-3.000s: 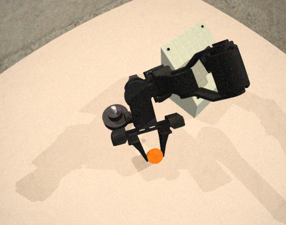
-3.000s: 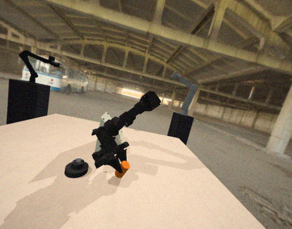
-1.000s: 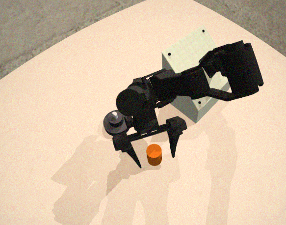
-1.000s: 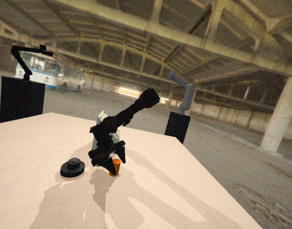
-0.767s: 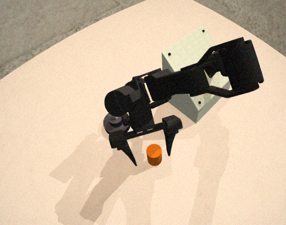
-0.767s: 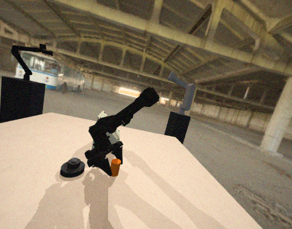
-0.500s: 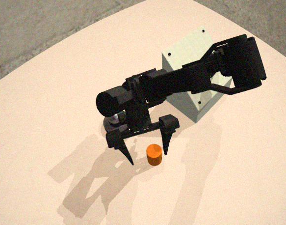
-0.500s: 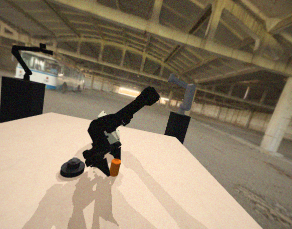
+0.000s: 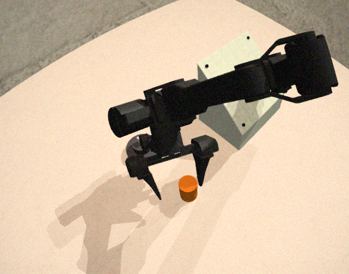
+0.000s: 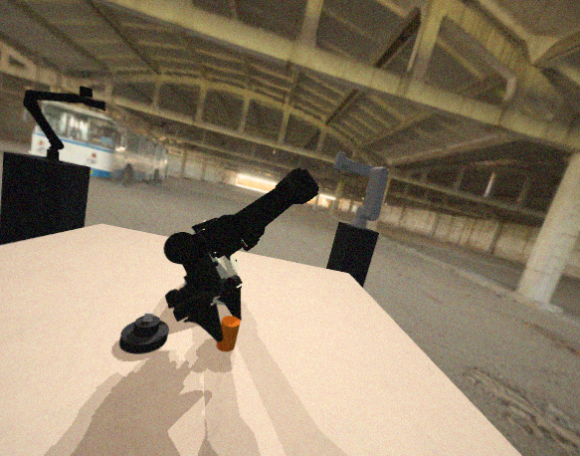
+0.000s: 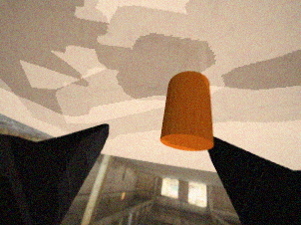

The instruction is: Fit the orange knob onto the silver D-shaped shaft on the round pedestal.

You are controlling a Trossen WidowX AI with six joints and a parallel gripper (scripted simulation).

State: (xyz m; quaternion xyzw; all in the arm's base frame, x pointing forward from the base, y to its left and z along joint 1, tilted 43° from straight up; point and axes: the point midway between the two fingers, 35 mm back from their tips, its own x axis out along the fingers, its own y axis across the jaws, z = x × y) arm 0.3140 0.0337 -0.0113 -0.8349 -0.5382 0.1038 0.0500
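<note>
The orange knob lies 2 cm behind my gripper tip and 1 cm below it. The rest, counted from my gripper tip: dark round pedestal: 3 cm behind, 16 cm to the right, 2 cm below.
</note>
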